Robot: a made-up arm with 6 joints.
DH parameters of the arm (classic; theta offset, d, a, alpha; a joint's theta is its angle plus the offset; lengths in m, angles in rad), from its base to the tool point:
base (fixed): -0.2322 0 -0.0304 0
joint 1: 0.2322 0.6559 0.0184 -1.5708
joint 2: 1.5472 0 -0.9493 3.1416
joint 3: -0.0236 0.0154 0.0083 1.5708
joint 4: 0 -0.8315 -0.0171 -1.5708
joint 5: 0 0.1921 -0.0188 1.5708
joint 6: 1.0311 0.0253 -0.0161 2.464
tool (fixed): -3.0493 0.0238 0 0
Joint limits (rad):
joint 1: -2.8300..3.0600
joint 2: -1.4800..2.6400
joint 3: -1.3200..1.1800
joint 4: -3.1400..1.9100
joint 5: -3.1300..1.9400
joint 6: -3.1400..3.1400
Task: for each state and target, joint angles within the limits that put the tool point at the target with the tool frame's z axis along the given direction. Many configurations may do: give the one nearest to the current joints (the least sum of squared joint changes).
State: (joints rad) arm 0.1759 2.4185 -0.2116 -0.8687 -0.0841 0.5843
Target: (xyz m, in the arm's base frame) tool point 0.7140 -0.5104 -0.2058 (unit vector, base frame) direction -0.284 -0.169 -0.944
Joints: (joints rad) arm -0.4049 1.6297 0.0731 -0.5237 0.5479 1.1039
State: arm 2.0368 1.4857 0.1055 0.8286 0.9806 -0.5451
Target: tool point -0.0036 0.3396 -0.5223 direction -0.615 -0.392 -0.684
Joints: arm 2.0254 2.2094 -0.1226 0.3541 1.2517 -0.4882
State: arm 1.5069 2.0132 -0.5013 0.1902 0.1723 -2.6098
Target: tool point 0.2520 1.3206 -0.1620 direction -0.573 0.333 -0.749
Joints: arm 1.4342 1.6584 0.3331 0.8620 -0.0168 -2.0062
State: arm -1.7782 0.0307 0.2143 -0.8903 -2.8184 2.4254
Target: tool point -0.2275 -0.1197 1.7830 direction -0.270 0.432 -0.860
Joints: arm -1.9196 -0.6530 0.0162 -0.9819 -3.1300 1.9884
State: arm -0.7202 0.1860 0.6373 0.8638 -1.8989 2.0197
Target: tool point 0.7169 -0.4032 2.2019 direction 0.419 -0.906 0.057
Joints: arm -0.2706 0.2750 0.9751 0.4510 -1.3169 2.6957
